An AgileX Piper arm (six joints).
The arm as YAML. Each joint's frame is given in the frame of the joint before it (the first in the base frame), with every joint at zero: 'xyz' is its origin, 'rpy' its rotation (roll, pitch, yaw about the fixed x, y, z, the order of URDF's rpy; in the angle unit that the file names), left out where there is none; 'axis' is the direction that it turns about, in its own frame. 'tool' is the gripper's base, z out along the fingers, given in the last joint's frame.
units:
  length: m
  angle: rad
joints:
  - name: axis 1
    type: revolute
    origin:
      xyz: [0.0, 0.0, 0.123]
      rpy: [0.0, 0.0, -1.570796]
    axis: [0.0, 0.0, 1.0]
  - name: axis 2
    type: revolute
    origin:
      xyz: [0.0, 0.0, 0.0]
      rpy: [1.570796, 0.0, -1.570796]
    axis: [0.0, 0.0, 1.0]
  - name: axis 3
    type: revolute
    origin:
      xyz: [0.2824, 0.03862, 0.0]
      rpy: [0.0, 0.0, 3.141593]
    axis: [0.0, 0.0, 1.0]
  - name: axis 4
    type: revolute
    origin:
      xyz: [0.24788, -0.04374, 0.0]
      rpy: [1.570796, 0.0, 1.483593]
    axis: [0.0, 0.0, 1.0]
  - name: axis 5
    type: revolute
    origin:
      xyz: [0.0, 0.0, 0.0]
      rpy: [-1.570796, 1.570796, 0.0]
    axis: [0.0, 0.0, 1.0]
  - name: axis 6
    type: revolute
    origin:
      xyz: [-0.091, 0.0, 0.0]
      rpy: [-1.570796, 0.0, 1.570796]
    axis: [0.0, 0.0, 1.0]
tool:
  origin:
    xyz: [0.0, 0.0, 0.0]
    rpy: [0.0, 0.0, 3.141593]
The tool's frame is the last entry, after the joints.
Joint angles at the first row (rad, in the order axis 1, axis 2, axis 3, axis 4, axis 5, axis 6):
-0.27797, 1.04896, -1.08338, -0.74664, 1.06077, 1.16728
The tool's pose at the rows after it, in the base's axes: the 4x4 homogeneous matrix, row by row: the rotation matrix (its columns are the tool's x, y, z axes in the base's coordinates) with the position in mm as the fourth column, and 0 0 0 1 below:
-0.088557, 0.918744, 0.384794, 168.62; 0.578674, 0.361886, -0.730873, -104.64; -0.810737, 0.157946, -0.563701, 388.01; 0, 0, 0, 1
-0.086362, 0.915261, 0.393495, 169.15; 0.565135, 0.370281, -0.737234, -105.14; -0.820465, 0.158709, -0.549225, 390.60; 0, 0, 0, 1
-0.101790, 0.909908, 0.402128, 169.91; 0.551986, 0.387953, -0.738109, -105.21; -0.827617, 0.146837, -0.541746, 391.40; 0, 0, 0, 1
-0.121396, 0.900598, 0.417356, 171.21; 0.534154, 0.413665, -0.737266, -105.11; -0.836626, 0.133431, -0.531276, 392.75; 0, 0, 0, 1
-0.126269, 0.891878, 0.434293, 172.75; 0.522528, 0.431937, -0.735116, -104.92; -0.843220, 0.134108, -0.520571, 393.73; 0, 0, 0, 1
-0.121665, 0.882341, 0.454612, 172.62; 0.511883, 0.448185, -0.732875, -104.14; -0.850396, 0.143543, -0.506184, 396.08; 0, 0, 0, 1
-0.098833, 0.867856, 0.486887, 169.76; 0.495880, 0.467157, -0.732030, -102.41; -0.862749, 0.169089, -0.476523, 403.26; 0, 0, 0, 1
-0.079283, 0.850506, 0.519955, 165.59; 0.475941, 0.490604, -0.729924, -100.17; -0.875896, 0.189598, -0.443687, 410.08; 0, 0, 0, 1
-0.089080, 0.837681, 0.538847, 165.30; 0.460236, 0.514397, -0.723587, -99.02; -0.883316, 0.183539, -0.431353, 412.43; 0, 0, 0, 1
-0.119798, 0.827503, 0.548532, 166.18; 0.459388, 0.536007, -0.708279, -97.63; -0.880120, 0.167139, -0.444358, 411.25; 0, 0, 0, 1
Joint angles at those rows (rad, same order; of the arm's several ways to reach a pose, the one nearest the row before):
-0.27801, 1.04896, -1.08337, -0.75967, 1.04950, 1.16725
-0.27798, 1.04896, -1.08854, -0.77122, 1.03957, 1.16549
-0.27796, 1.04895, -1.08902, -0.77490, 1.02897, 1.14693
-0.27797, 1.04895, -1.09063, -0.77704, 1.01178, 1.12092
-0.27801, 1.04895, -1.09066, -0.77849, 0.99166, 1.11150
-0.27793, 1.04260, -1.09134, -0.77855, 0.97187, 1.10587
-0.27794, 1.02549, -1.10032, -0.77855, 0.94787, 1.10158
-0.27794, 1.00341, -1.10457, -0.77854, 0.92127, 1.09160
-0.27794, 0.99749, -1.10666, -0.77196, 0.90363, 1.06558
-0.27797, 0.99749, -1.10668, -0.74379, 0.90046, 1.02263

